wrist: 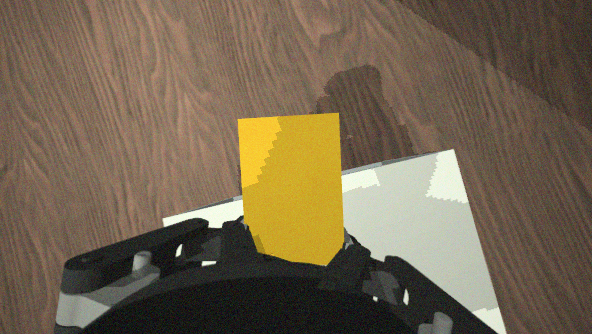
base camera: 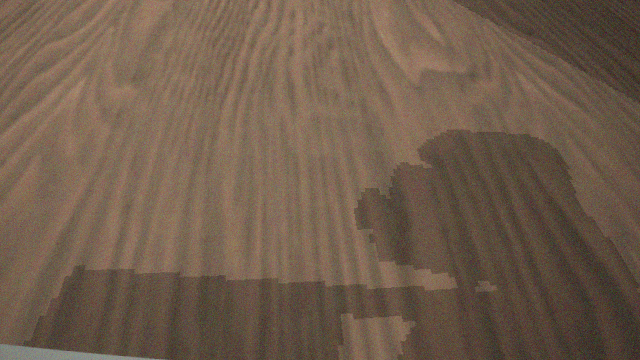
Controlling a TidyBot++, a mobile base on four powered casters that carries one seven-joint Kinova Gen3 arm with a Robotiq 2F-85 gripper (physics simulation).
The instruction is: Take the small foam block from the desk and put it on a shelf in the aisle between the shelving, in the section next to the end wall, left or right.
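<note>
The small foam block is a yellow block in the middle of the wrist view. My gripper is shut on it, with one black finger on each side of its lower end. The block is held above the robot's white base and the wooden floor. Its left upper part is brightly lit and the rest is in shade. The gripper does not show in the base camera view. The desk, the shelves, the aisle and the end wall do not show in either view.
The wooden floor spreads ahead of the base. The arm's shadow lies on it, and a darker shaded stretch is at the upper right. The white base top shows behind the gripper, and a pale base edge at the lower left.
</note>
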